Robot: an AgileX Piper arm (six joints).
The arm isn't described. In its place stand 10 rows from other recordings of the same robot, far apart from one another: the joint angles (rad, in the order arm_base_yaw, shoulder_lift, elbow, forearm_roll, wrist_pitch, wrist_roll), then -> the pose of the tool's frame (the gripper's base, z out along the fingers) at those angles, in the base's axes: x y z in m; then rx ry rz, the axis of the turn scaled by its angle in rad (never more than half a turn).
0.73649, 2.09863, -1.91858, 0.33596, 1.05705, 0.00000 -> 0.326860 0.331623 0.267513 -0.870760 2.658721 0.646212
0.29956, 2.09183, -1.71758, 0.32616, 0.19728, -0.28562 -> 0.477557 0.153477 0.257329 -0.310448 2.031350 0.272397
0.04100, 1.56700, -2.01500, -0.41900, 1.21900, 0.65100 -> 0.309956 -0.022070 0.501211 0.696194 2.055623 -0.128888
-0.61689, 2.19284, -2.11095, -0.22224, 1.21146, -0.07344 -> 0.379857 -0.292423 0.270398 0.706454 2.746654 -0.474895
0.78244, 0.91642, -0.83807, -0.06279, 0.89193, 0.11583 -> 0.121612 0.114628 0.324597 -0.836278 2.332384 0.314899
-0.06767, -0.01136, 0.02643, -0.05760, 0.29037, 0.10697 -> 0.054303 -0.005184 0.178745 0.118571 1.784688 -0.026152
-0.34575, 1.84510, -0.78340, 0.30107, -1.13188, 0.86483 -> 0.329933 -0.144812 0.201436 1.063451 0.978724 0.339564
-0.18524, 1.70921, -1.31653, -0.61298, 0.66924, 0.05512 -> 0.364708 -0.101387 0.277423 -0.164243 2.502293 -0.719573
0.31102, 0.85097, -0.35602, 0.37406, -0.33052, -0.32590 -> 0.166756 0.042269 0.272655 -0.144950 1.664830 0.158386
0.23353, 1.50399, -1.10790, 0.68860, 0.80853, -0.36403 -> 0.291577 0.112349 0.284547 -0.289871 2.551123 0.758933
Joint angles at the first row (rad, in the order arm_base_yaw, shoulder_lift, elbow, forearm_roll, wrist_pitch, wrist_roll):
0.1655, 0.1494, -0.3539, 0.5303, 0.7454, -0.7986
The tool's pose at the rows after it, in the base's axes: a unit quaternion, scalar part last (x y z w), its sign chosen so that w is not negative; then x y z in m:
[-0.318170 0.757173 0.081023 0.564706 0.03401 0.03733 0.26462]
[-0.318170 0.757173 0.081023 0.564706 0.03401 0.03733 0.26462]
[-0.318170 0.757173 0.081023 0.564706 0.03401 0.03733 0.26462]
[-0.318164 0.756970 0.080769 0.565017 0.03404 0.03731 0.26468]
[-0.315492 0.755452 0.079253 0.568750 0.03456 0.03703 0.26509]
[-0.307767 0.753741 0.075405 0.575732 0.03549 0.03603 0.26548]
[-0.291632 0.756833 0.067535 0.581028 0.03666 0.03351 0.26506]
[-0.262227 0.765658 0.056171 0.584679 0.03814 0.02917 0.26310]
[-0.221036 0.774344 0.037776 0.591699 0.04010 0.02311 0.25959]
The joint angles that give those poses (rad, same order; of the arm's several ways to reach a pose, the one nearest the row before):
0.1656, 0.1495, -0.3539, 0.5303, 0.7453, -0.7986
0.1656, 0.1495, -0.3539, 0.5303, 0.7453, -0.7986
0.1656, 0.1495, -0.3539, 0.5303, 0.7453, -0.7986
0.1655, 0.1494, -0.3539, 0.5303, 0.7446, -0.7990
0.1654, 0.1490, -0.3526, 0.5305, 0.7339, -0.7987
0.1656, 0.1460, -0.3491, 0.5228, 0.7120, -0.7880
0.1652, 0.1404, -0.3443, 0.4868, 0.6878, -0.7440
0.1600, 0.1305, -0.3354, 0.4187, 0.6613, -0.6561
0.1431, 0.1147, -0.3182, 0.3287, 0.6237, -0.5441

